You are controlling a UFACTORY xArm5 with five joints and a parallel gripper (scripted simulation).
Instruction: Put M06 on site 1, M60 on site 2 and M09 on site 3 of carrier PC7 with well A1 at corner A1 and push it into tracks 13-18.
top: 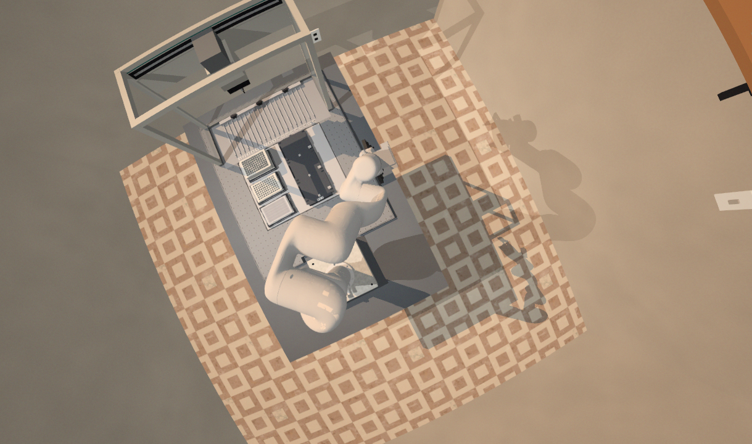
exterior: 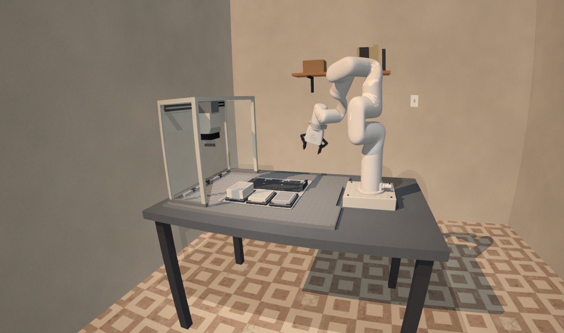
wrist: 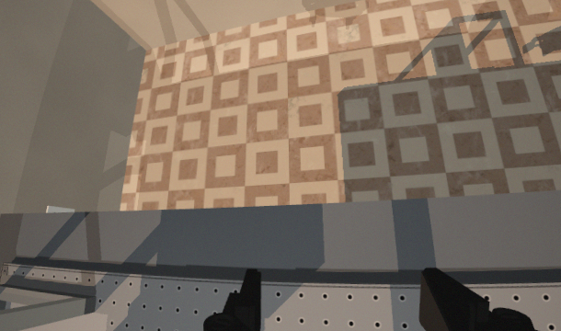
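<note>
Right now my hand is 22 cm short of the deep-well block M09, 47 cm to the right of it and 12 cm above it. From my hand the other things lie so: plate carrier PC7: 13 cm ahead, 28 cm to the left, 14 cm below; white plate: 11 cm ahead, 47 cm to the left, 13 cm below; plate nest S1: 46 cm to the left, 15 cm below.
</note>
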